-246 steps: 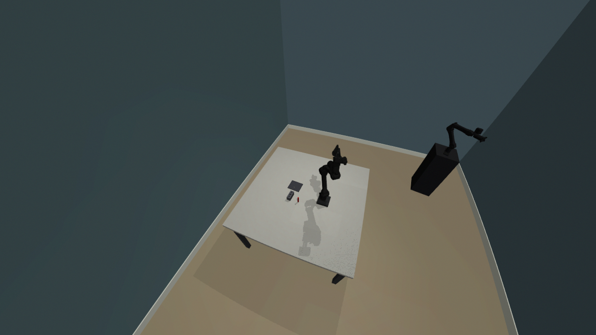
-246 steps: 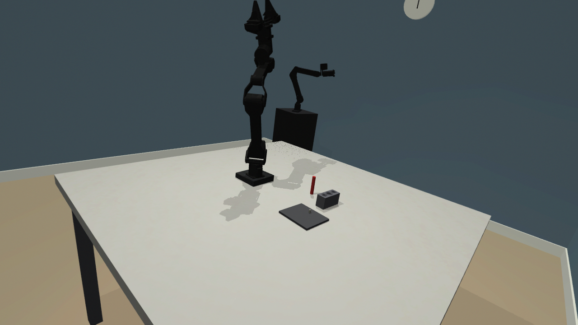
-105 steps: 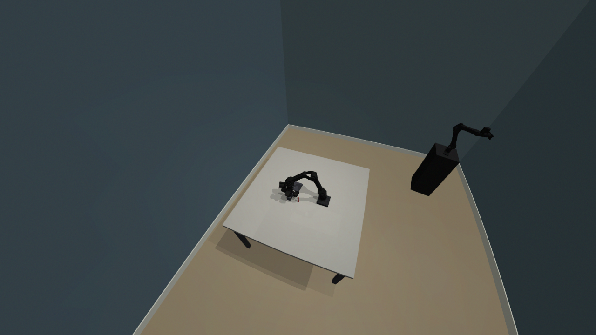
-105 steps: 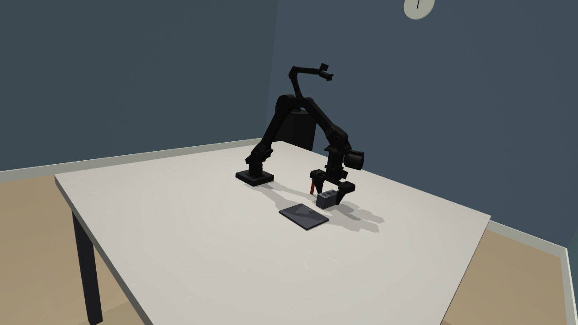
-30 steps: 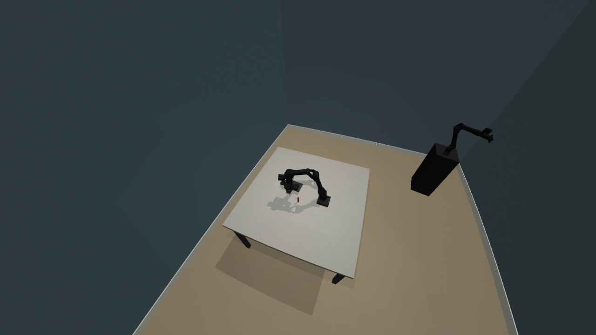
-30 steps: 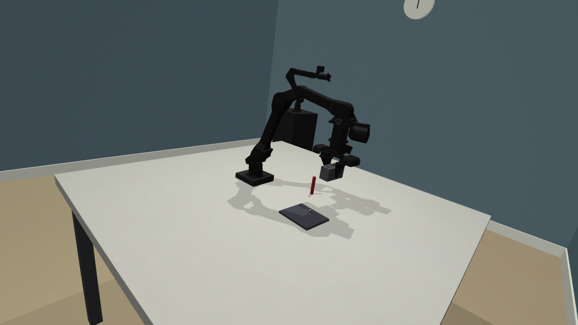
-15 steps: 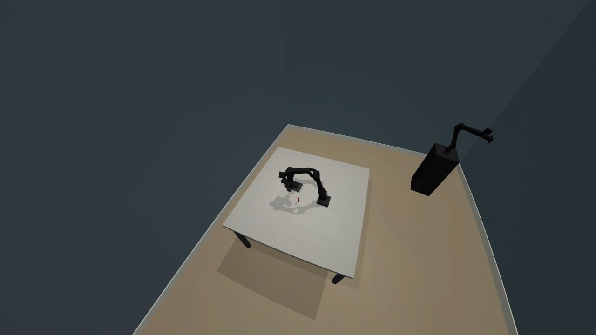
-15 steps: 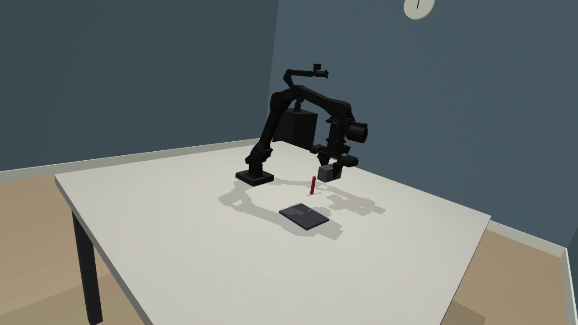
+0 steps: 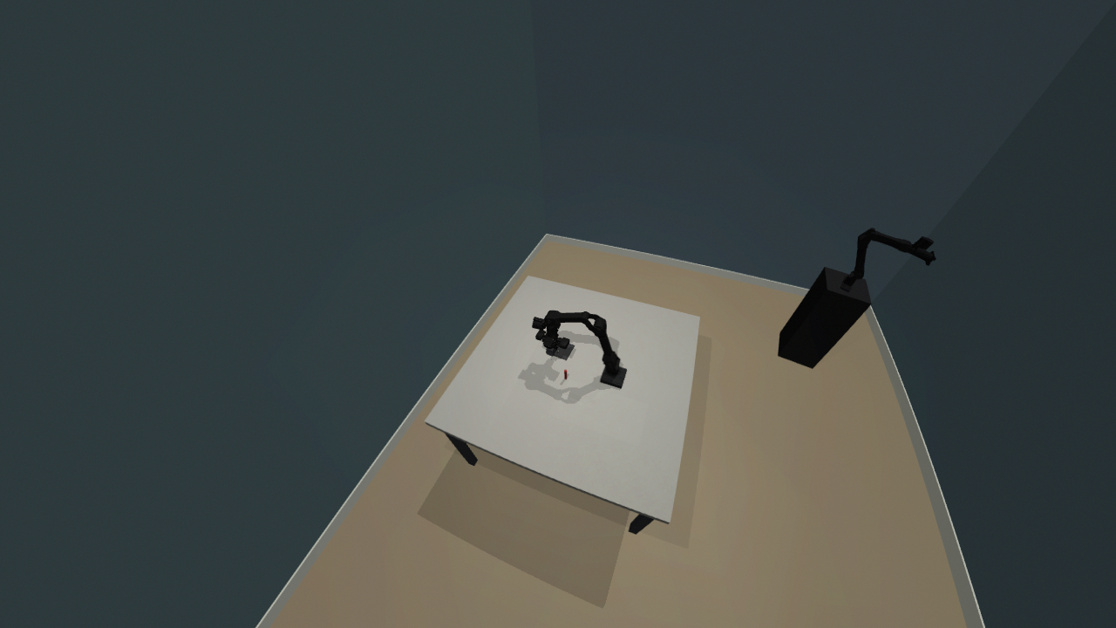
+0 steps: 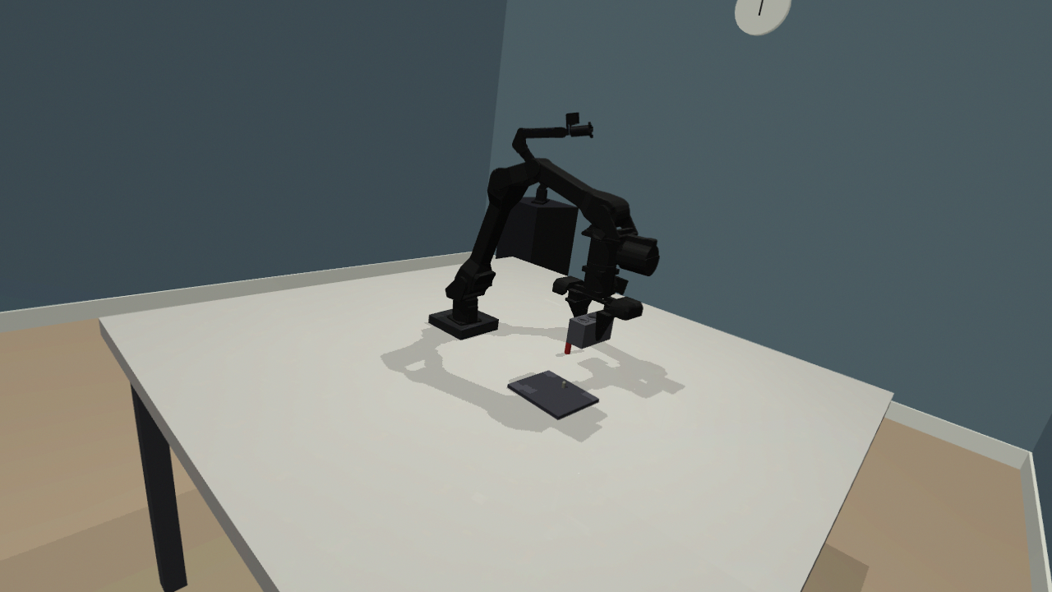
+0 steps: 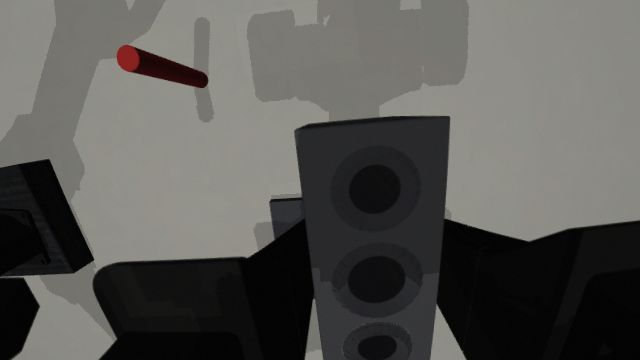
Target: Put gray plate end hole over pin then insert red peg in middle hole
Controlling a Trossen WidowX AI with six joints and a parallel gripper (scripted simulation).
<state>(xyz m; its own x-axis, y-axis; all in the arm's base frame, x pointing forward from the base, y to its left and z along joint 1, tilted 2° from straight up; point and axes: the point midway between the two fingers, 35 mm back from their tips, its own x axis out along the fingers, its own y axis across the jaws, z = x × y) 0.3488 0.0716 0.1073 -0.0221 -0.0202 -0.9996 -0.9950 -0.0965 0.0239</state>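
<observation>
My gripper tip is now 70 mm to the left of the dark base and 100 mm above it. Also, from my gripper tip: gray plate (30 mm above); red peg (130 mm behind, 80 mm to the left, 70 mm below).
</observation>
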